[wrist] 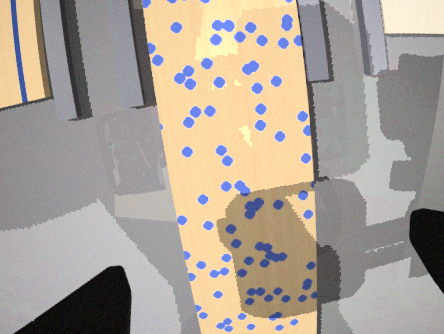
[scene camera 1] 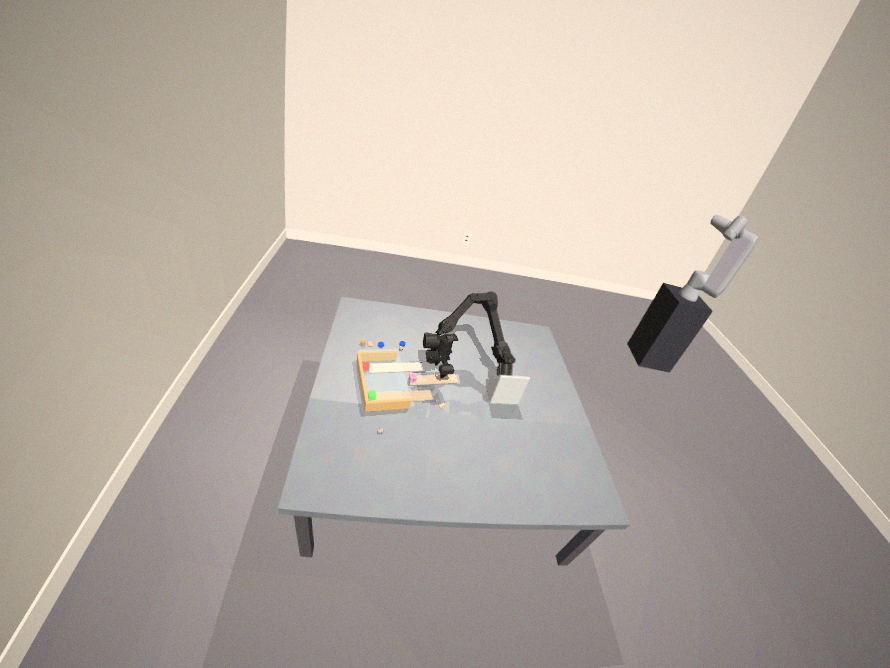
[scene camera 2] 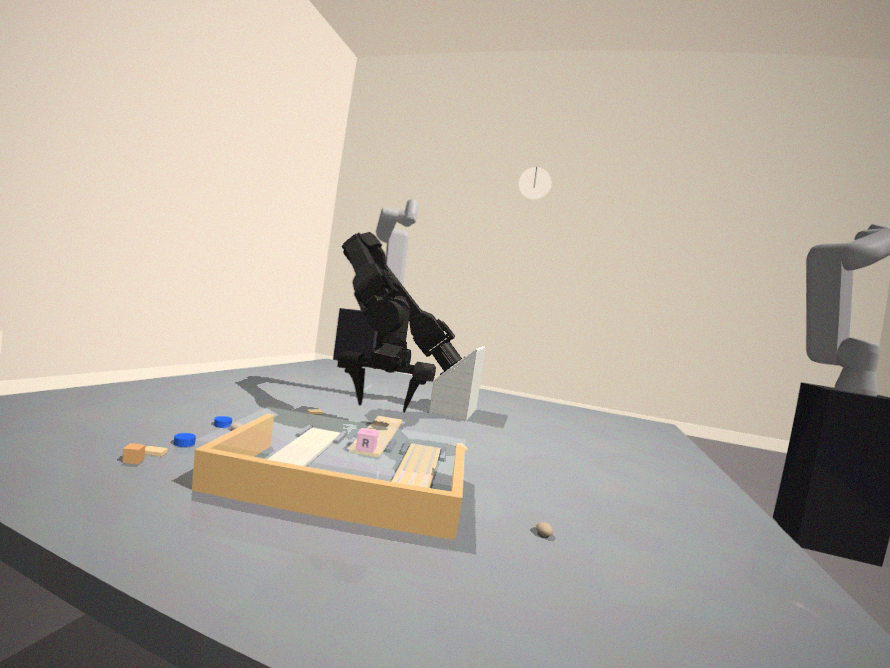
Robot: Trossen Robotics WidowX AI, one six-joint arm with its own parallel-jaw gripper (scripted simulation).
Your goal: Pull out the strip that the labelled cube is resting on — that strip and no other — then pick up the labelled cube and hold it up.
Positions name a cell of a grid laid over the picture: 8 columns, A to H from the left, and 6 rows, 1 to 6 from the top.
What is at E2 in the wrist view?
A dotted strip.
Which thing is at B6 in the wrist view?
The gripper.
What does the gripper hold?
Nothing.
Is the gripper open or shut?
Open.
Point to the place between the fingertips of the gripper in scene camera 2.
D4
